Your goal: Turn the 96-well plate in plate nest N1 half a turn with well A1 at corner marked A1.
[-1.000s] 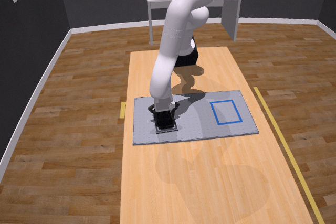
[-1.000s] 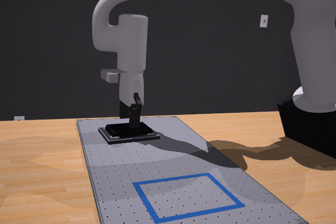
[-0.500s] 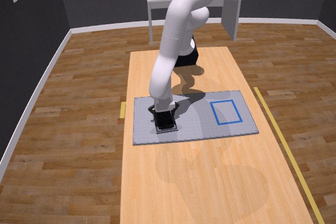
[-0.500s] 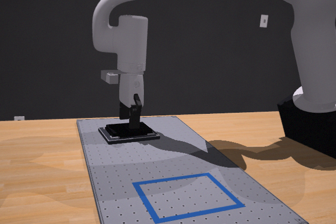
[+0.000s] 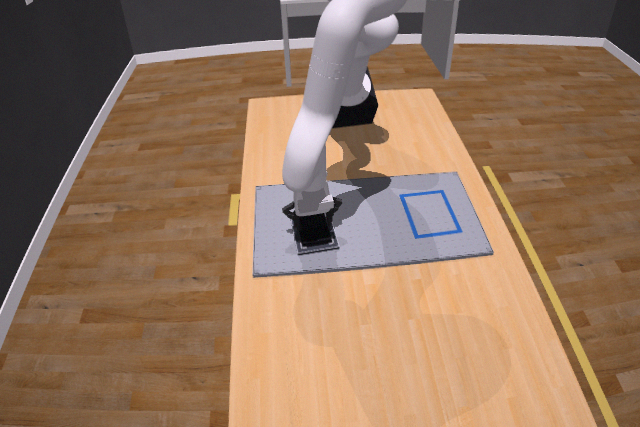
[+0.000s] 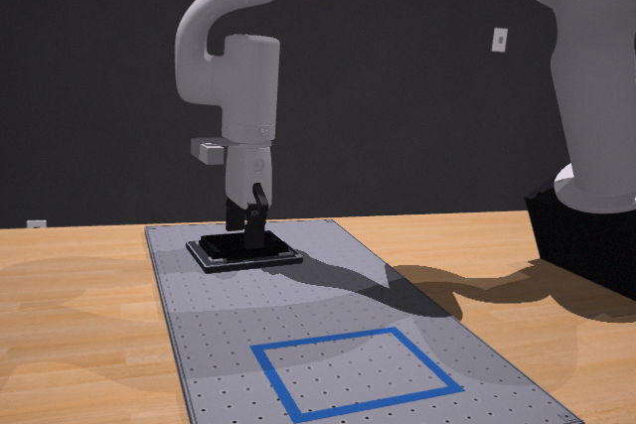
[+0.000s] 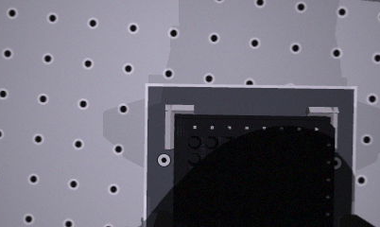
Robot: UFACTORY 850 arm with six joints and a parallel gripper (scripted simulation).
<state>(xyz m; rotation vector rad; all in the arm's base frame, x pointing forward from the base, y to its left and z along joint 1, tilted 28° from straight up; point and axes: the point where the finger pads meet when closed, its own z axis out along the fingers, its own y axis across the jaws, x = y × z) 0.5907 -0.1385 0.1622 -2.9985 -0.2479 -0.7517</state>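
Right now the black 96-well plate is 20 mm below my hand. The rest, counted from my hand: plate nest N1: 30 mm below.
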